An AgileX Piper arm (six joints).
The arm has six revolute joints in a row. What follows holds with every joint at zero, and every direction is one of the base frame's. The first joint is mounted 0.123 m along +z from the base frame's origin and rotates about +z. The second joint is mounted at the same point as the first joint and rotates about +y. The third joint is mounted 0.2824 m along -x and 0.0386 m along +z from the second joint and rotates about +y. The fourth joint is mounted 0.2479 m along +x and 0.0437 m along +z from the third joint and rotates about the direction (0.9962, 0, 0.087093). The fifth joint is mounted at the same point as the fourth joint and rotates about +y. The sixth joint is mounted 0.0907 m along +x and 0.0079 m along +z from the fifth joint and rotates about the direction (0.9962, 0, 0.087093). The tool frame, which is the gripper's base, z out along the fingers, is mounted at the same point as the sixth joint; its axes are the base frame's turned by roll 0, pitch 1.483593 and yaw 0 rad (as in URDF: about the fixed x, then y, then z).
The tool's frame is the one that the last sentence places.
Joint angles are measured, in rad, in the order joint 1, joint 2, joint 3, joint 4, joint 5, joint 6. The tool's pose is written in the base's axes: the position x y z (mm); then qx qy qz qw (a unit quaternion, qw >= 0). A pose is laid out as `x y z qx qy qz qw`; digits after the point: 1 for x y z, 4 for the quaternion.
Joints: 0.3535, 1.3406, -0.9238, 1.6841, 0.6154, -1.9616
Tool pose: 253.8 149.3 327.9 -0.4008 0.6638 0.2667 0.5723
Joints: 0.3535, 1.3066, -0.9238, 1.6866, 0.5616, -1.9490
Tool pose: 250.8 143.9 336.5 -0.3844 0.6679 0.2482 0.5870
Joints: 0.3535, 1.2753, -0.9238, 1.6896, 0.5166, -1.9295
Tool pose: 247.5 138.9 344.5 -0.3665 0.6716 0.2358 0.5992
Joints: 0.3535, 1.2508, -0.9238, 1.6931, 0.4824, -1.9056
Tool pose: 244.6 135.0 350.8 -0.3488 0.6753 0.2299 0.6078
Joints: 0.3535, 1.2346, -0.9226, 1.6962, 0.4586, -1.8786
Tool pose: 242.6 132.2 354.5 -0.3325 0.6800 0.2295 0.6119
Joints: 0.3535, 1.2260, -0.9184, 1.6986, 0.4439, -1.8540
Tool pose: 241.4 130.5 355.3 -0.3193 0.6856 0.2321 0.6117
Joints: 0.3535, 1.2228, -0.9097, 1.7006, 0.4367, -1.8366
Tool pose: 240.8 129.6 353.2 -0.3106 0.6916 0.2354 0.6081
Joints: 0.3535, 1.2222, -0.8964, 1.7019, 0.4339, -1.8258
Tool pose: 240.3 129.1 349.0 -0.3056 0.6980 0.2383 0.6022
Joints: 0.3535, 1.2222, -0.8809, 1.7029, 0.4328, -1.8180
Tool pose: 239.5 128.8 343.9 -0.3020 0.7044 0.2409 0.5955
